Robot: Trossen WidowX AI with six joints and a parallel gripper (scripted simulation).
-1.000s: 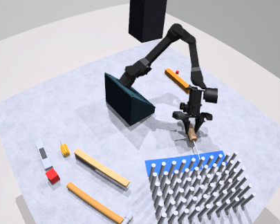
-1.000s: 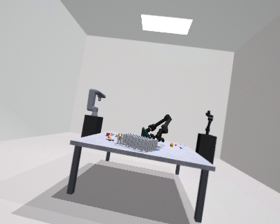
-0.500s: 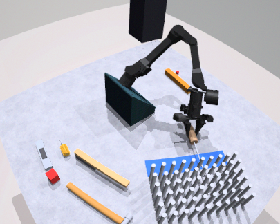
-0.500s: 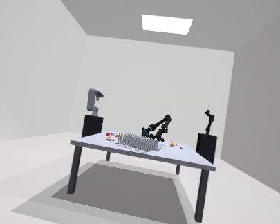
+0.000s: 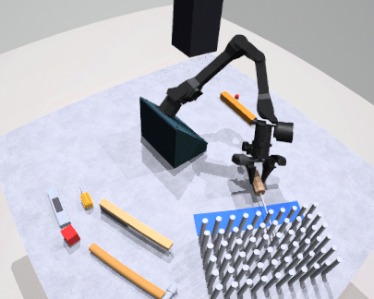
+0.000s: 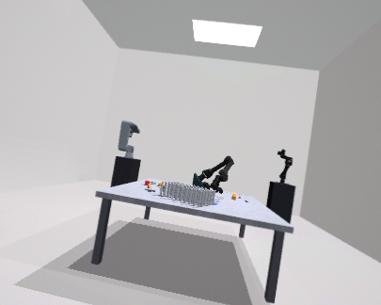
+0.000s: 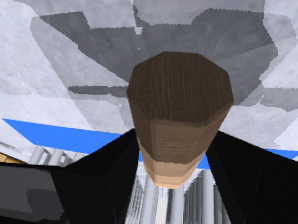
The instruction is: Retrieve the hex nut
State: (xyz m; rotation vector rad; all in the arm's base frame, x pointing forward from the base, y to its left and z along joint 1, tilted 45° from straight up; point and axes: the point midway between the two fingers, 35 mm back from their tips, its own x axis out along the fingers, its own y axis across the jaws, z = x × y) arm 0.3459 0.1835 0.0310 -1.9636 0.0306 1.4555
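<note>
The blue strip lies 80 mm ahead of my gripper tip, 80 mm to the right of it and 30 mm below it. From my gripper tip the other things lie so: wooden-handled screwdriver 90 mm ahead, 40 mm to the right; thin metal piece 280 mm behind, 360 mm to the left, 30 mm below; orange bar 370 mm behind, 240 mm to the left, 20 mm below.
</note>
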